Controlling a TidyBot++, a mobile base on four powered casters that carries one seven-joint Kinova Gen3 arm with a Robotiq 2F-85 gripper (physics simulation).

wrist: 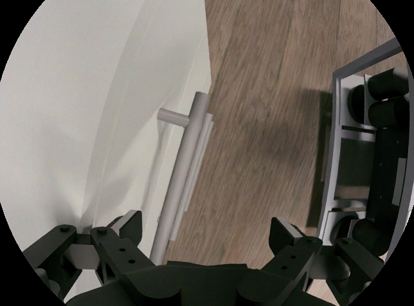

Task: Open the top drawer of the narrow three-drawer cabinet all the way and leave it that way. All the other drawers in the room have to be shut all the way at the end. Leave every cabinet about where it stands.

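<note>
The white cabinet (pixel 50 100) fills the left side of the wrist view, seen from above. A grey round bar handle (pixel 182 165) stands off its front on a short post and runs down toward the gripper. Parts of two more handle bars (pixel 200 162) (pixel 176 225) show below and beside it. My gripper (pixel 205 229) is open and empty. In the view, the handle's lower end passes between the fingers, nearer the left finger; whether it is at fingertip depth I cannot tell. How far the top drawer stands out is unclear. The handle's lowest end is hidden behind the gripper body.
Wood floor (pixel 260 125) shows between the cabinet and the robot's own base. The base, a grey frame (pixel 327 175) with black casters and a dark box, stands at the right edge of the view. A dark shadow lies along its near side.
</note>
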